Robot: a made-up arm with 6 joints.
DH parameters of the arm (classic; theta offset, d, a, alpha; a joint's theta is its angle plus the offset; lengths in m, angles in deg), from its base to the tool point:
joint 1: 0 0.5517 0.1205 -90
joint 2: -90 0 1.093 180
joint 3: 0 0 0.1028 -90
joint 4: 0 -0.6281 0 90
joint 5: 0 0 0 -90
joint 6: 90 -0.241 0 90
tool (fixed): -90 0 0 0
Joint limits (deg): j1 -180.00..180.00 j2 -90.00..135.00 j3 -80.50..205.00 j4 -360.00..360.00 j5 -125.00..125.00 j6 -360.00..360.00
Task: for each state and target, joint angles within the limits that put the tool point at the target. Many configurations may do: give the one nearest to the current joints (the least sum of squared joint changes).
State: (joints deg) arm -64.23 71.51 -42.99 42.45 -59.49 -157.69
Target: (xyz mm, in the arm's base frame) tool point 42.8 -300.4 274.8
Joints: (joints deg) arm -68.08 115.90 -78.00 35.12 -31.51 -157.69
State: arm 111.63 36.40 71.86 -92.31 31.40 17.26
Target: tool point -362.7 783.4 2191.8
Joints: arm 126.72 8.72 48.69 -100.38 48.55 17.26
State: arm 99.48 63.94 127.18 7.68 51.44 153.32
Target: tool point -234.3 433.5 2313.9
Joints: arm 114.40 31.00 116.07 12.15 42.51 153.32
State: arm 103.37 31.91 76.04 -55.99 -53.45 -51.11
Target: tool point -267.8 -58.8 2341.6
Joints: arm 138.80 1.67 88.02 -72.72 -73.49 -51.11
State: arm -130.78 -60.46 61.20 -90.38 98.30 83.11
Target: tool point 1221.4 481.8 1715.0
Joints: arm -167.88 -54.34 70.25 -81.26 64.26 83.11
